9 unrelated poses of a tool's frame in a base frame.
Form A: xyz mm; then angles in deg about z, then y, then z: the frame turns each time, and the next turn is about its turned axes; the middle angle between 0 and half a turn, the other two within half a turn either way.
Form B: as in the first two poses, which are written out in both.
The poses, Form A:
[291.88, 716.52, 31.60, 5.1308, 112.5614, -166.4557]
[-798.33, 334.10, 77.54, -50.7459, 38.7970, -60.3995]
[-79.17, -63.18, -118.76, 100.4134, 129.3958, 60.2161]
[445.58, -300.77, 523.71, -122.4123, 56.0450, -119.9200]
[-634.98, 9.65, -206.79, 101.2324, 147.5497, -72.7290]
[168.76, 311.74, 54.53, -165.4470, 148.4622, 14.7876]
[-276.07, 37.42, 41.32, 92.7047, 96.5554, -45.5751]
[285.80, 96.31, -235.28, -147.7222, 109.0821, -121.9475]
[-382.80, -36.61, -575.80, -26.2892, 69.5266, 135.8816]
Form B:
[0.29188, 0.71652, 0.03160, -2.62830, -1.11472, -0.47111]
[-0.79833, 0.33410, 0.07754, -0.61006, 0.31466, -2.03967]
[-0.07917, -0.06318, -0.11876, 2.32860, 0.39398, -2.61142]
[0.44558, -0.30077, 0.52371, -0.91029, -0.42655, 2.26489]
[-0.63498, 0.00965, -0.20679, -2.59591, 0.15998, -0.06054]
[0.16876, 0.31174, 0.05453, 2.98621, 0.53024, -0.04636]
[-0.27607, 0.03742, 0.04132, -1.73034, 0.76897, -0.06423]
[0.28580, 0.09631, -0.23528, -1.95791, -0.52368, 2.33526]
[-0.38280, -0.03661, -0.57580, 1.07852, -0.73766, 1.45814]

